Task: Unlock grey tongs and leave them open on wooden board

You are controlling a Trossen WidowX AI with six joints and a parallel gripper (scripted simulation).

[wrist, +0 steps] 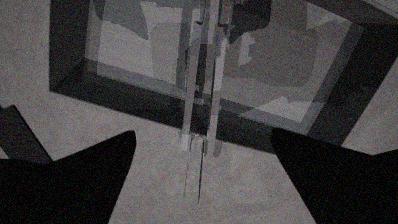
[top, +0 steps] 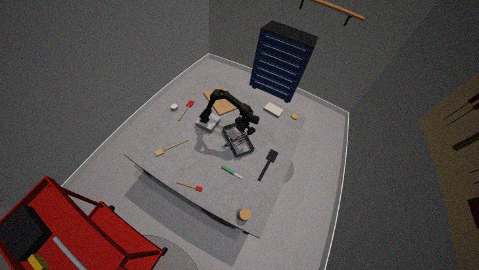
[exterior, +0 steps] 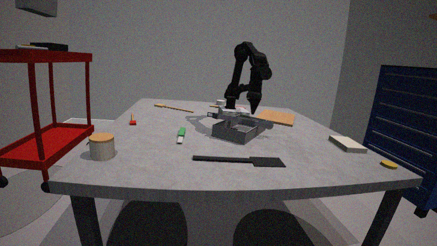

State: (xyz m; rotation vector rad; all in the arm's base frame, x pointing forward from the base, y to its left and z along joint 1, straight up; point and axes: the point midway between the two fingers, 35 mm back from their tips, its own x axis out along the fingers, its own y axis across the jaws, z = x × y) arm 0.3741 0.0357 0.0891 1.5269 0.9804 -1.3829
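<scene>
My gripper tip is now 3 cm past the roasting tin, 4 cm to the left of it and 8 cm above it. Round my gripper tip: green-handled tool 8 cm ahead, 33 cm to the right, 10 cm below; then pale block 11 cm ahead, 50 cm to the left, 10 cm below; then black spatula 30 cm ahead, 10 cm to the right, 11 cm below.
</scene>
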